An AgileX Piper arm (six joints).
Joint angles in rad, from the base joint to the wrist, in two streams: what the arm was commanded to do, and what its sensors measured. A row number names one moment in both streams.
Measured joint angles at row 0:
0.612, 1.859, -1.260, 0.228, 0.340, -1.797
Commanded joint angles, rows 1 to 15:
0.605, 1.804, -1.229, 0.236, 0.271, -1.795
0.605, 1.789, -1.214, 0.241, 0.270, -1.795
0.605, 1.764, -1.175, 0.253, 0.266, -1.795
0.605, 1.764, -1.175, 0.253, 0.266, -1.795
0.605, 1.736, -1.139, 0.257, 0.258, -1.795
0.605, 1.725, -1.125, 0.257, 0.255, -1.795
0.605, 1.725, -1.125, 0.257, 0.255, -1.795
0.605, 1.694, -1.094, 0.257, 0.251, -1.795
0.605, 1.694, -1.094, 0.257, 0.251, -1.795
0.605, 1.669, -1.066, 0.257, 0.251, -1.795
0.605, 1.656, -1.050, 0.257, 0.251, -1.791
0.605, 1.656, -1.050, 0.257, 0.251, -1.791
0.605, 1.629, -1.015, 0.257, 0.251, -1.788
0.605, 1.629, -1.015, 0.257, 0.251, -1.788
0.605, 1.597, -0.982, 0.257, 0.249, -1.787
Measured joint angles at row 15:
0.612, 1.656, -1.011, 0.242, 0.321, -1.795
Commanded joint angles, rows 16 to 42:
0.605, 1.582, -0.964, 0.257, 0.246, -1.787
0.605, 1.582, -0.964, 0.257, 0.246, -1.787
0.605, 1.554, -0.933, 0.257, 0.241, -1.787
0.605, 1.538, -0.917, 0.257, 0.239, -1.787
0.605, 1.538, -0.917, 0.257, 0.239, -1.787
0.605, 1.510, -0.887, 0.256, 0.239, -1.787
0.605, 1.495, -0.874, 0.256, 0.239, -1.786
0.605, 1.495, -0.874, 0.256, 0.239, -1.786
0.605, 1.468, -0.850, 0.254, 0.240, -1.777
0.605, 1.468, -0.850, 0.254, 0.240, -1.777
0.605, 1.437, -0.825, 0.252, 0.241, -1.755
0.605, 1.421, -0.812, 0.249, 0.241, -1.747
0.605, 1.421, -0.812, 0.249, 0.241, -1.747
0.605, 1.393, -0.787, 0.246, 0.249, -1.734
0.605, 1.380, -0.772, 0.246, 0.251, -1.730
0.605, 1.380, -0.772, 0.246, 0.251, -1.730
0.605, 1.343, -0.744, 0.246, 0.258, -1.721
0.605, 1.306, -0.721, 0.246, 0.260, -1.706
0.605, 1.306, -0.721, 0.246, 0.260, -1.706
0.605, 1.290, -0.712, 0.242, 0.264, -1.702
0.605, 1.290, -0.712, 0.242, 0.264, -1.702
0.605, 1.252, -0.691, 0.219, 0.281, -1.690
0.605, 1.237, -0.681, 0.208, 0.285, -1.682
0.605, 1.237, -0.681, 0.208, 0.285, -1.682
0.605, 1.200, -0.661, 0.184, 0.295, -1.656
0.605, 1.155, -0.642, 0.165, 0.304, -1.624
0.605, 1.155, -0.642, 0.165, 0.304, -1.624
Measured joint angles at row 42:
0.609, 1.222, -0.656, 0.192, 0.341, -1.670
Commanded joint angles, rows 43 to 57:
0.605, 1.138, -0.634, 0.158, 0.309, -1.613
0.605, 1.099, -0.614, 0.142, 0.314, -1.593
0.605, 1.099, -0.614, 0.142, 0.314, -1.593
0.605, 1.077, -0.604, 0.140, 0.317, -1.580
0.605, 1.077, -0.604, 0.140, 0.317, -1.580
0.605, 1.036, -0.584, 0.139, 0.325, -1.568
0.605, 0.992, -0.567, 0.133, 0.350, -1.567
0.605, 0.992, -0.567, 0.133, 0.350, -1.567
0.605, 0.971, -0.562, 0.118, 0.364, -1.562
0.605, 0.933, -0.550, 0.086, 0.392, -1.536
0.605, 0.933, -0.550, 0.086, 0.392, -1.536
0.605, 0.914, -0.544, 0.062, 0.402, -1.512
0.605, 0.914, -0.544, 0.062, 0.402, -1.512
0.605, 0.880, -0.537, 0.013, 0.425, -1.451
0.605, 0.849, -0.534, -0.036, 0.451, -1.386
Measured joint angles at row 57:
0.609, 0.901, -0.532, 0.032, 0.480, -1.478
